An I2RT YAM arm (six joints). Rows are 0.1 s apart.
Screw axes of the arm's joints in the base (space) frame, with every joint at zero. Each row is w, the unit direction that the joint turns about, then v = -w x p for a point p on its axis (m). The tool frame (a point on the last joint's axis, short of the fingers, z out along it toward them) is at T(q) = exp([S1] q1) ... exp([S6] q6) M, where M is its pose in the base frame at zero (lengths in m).
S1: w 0 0 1 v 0 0 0
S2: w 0 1 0 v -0.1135 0 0.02
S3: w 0 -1 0 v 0.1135 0 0.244
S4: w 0 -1 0 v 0.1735 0 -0.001
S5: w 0 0 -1 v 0 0.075 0
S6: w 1 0 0 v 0 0.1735 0
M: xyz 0.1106 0 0.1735 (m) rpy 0 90 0 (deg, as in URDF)
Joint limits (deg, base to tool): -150..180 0..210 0..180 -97..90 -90..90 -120..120
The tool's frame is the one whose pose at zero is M.
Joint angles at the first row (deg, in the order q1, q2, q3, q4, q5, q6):
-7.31 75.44 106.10 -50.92 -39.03 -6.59
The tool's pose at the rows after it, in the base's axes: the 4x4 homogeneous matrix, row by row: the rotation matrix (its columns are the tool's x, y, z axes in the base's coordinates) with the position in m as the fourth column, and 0 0 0 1 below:
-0.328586, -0.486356, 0.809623, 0.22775; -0.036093, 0.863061, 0.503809, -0.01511; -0.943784, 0.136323, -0.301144, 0.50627; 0, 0, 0, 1
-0.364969, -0.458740, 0.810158, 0.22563; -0.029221, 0.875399, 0.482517, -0.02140; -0.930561, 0.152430, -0.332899, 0.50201; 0, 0, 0, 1
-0.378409, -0.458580, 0.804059, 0.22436; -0.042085, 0.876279, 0.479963, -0.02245; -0.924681, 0.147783, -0.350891, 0.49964; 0, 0, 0, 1
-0.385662, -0.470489, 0.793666, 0.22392; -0.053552, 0.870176, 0.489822, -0.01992; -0.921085, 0.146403, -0.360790, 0.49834; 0, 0, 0, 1
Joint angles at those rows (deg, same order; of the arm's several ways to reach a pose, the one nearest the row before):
-9.43 75.40 106.11 -53.52 -39.03 -6.61
-11.09 75.42 106.08 -56.03 -39.00 -7.31
-11.42 75.42 106.08 -57.52 -39.02 -8.60
-10.81 75.42 106.08 -58.35 -39.05 -9.26

